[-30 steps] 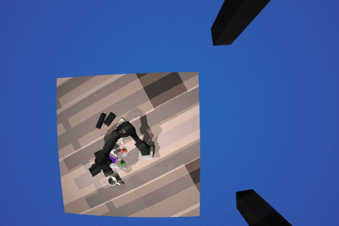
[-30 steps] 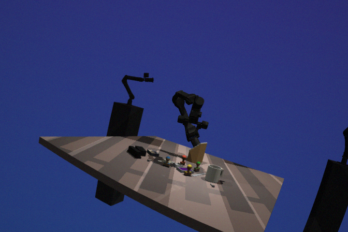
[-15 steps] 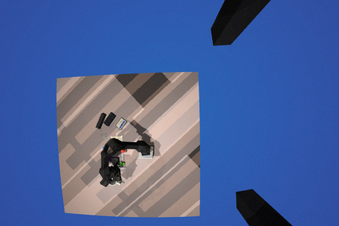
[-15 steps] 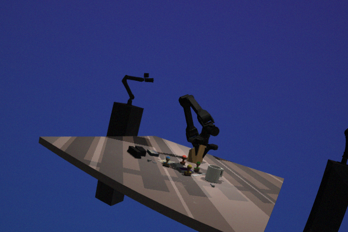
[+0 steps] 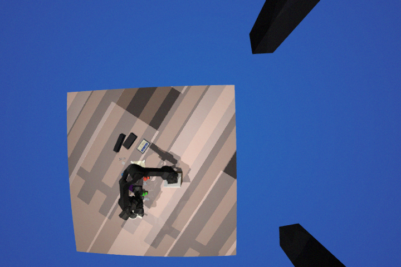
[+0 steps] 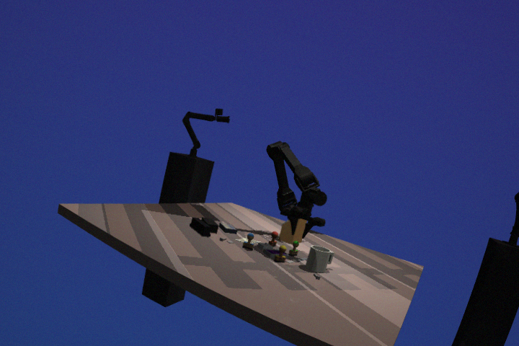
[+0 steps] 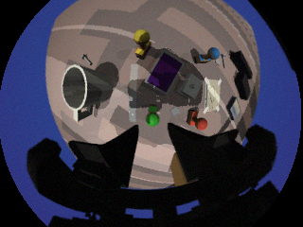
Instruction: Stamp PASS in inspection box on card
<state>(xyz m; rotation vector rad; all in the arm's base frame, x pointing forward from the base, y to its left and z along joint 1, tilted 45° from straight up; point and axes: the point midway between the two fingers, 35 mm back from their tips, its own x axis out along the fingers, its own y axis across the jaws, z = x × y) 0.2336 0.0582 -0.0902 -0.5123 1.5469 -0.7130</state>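
My gripper tip is now 7 cm above the green-knobbed stamp. The rest, counted from my gripper tip: red-knobbed stamp: 11 cm to the right, 6 cm below, 3 cm behind; then grey mug: 14 cm to the left, 7 cm ahead, 5 cm below; then purple ink pad: 9 cm ahead, 8 cm below, 4 cm to the right.
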